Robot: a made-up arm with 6 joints.
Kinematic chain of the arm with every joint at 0, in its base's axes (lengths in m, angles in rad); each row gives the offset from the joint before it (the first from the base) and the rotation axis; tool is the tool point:
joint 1: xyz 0 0 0.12 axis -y
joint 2: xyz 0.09 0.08 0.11 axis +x
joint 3: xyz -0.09 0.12 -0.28 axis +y
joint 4: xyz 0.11 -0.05 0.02 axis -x
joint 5: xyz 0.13 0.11 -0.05 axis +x
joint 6: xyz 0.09 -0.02 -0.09 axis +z
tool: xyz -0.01 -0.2 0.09
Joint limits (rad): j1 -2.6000..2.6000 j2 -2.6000..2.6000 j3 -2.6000..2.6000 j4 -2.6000..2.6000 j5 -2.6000..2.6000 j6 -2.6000..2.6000
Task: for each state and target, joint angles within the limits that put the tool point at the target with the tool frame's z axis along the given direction. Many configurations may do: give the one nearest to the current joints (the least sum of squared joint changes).
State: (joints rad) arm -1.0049 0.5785 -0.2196 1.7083 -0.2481 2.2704
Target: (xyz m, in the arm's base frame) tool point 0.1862 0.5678 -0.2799 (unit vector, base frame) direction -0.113 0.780 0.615
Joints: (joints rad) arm -0.1985 0.9605 0.6481 2.4186 0.4531 2.6000
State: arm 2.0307 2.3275 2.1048 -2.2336 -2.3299 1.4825
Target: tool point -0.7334 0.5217 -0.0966 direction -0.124 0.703 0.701
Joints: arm 1.5581 2.5936 2.1720 -2.5462 -1.9870 1.3600
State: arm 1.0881 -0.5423 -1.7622 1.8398 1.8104 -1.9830
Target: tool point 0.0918 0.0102 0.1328 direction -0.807 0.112 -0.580
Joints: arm 0.3247 -0.9466 -1.6548 1.5828 1.2754 -1.8559
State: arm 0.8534 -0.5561 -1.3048 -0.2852 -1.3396 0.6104
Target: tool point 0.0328 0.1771 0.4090 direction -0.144 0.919 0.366
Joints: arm 0.0745 0.3156 -1.0172 0.0738 -1.3597 0.3187
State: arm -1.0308 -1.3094 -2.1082 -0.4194 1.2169 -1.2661
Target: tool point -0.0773 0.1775 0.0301 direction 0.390 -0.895 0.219
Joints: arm -1.2921 -0.4566 -1.6093 -0.1231 1.3442 -1.3477
